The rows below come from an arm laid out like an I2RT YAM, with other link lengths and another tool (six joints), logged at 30 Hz.
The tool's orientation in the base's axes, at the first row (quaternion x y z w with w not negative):
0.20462 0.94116 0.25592 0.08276
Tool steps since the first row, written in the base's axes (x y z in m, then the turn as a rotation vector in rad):
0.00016 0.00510 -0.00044 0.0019 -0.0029 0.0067
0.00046 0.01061 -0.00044 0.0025 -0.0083 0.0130
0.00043 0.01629 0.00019 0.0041 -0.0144 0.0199
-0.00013 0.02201 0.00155 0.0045 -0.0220 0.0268
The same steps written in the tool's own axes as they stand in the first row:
0.00206 0.00383 0.00270 -0.0033 0.0018 -0.0065
0.00414 0.00826 0.00525 -0.0065 0.0010 -0.0142
0.00657 0.01304 0.00725 -0.0109 0.0004 -0.0224
0.00945 0.01804 0.00850 -0.0148 -0.0019 -0.0316

